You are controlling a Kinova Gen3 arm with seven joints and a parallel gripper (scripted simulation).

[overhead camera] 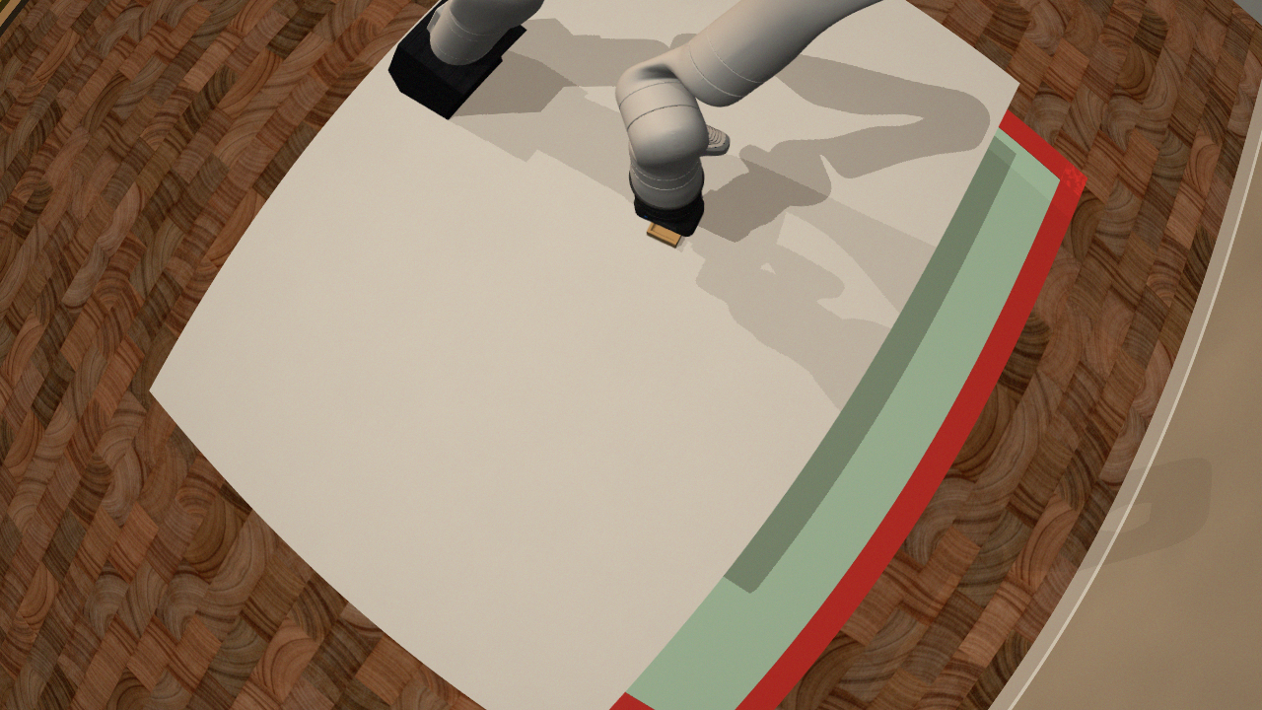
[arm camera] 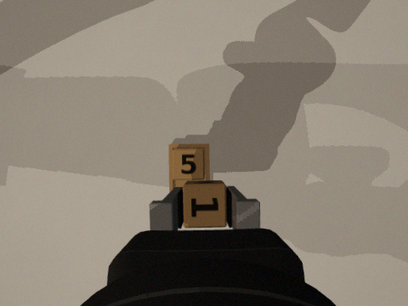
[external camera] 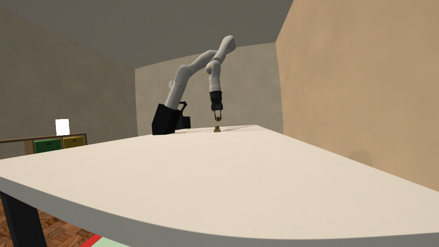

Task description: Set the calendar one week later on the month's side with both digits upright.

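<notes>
My gripper is now 9 cm above the wooden tray, 2 cm past it and 1 cm to the right of it.
</notes>
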